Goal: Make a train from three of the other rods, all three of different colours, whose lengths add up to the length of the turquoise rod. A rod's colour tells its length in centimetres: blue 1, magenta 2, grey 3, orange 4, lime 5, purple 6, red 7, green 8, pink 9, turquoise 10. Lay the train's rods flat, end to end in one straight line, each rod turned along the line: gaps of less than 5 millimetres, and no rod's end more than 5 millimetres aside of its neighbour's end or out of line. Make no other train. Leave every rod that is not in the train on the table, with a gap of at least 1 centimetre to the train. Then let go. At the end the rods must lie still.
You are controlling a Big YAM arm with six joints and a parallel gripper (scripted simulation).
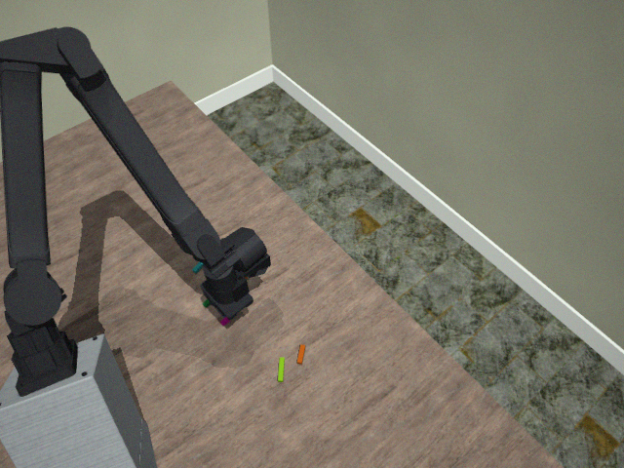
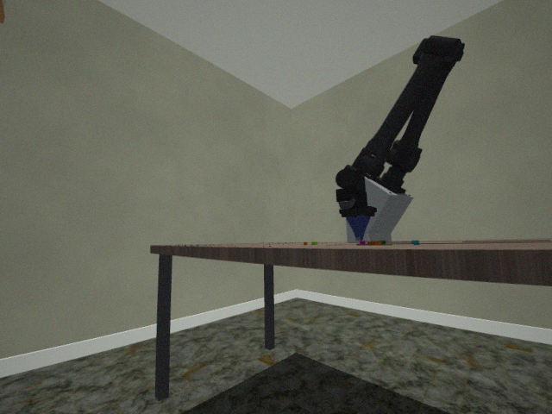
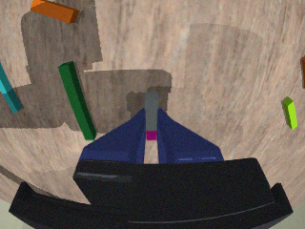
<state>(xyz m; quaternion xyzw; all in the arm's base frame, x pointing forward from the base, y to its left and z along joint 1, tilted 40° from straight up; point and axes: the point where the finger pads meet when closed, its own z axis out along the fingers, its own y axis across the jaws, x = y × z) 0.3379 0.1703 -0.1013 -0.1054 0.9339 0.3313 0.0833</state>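
My hand is 10 mm above the grey rod. Round my hand: lime rod 40 mm ahead, 160 mm to the right, 20 mm below; then magenta rod 20 mm behind, 10 mm to the right, 20 mm below; then green rod 10 mm behind, 70 mm to the left, 20 mm below.
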